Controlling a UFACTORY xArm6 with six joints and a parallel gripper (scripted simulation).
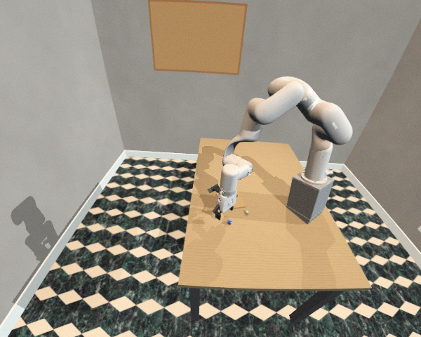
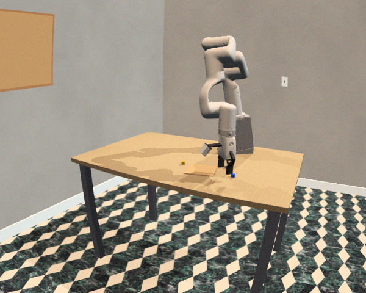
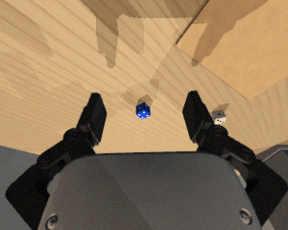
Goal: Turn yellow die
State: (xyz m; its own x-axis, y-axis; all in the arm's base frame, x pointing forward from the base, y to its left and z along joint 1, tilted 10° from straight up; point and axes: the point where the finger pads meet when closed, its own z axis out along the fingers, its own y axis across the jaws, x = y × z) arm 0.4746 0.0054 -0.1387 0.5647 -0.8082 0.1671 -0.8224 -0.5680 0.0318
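The blue die is 20 mm behind my hand, 40 mm to the left of it and 40 mm below it. Round my hand: yellow die (130 mm behind, 240 mm to the right, 40 mm below); white die (130 mm behind, 10 mm to the right, 40 mm below); tan mat (70 mm behind, 130 mm to the right, 40 mm below).
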